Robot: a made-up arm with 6 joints.
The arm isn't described. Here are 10 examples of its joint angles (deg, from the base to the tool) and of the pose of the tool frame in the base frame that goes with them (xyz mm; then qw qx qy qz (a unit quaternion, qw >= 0)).
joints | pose
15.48 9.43 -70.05 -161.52 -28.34 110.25 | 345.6 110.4 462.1 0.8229 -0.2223 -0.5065 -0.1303
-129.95 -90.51 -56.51 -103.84 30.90 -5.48 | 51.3 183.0 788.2 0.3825 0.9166 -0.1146 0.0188
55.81 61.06 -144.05 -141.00 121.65 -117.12 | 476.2 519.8 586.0 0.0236 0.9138 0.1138 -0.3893
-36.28 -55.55 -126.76 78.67 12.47 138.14 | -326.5 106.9 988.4 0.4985 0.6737 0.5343 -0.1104
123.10 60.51 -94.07 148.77 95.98 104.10 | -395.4 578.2 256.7 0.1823 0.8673 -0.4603 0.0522
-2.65 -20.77 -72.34 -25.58 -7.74 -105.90 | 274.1 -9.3 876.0 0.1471 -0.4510 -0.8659 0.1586
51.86 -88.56 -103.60 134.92 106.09 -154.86 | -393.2 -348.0 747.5 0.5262 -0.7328 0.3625 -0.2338
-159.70 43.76 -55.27 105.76 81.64 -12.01 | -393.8 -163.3 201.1 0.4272 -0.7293 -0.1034 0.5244
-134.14 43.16 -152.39 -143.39 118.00 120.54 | -510.4 -254.6 782.8 0.7681 0.4523 0.3254 -0.3155
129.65 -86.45 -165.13 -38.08 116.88 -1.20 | 468.2 -299.4 598.2 0.7898 0.5478 0.0433 -0.2725
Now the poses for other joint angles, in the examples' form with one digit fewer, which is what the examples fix.
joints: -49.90 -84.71 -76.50 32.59 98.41 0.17
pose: -119 111 737 0.477 -0.126 -0.331 -0.804
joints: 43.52 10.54 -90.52 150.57 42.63 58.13
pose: 388 386 658 0.177 0.028 0.969 -0.172
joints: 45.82 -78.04 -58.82 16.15 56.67 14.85
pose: 8 -33 755 0.832 0.224 -0.241 -0.447
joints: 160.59 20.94 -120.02 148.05 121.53 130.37
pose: -480 169 853 0.031 0.867 0.245 -0.433
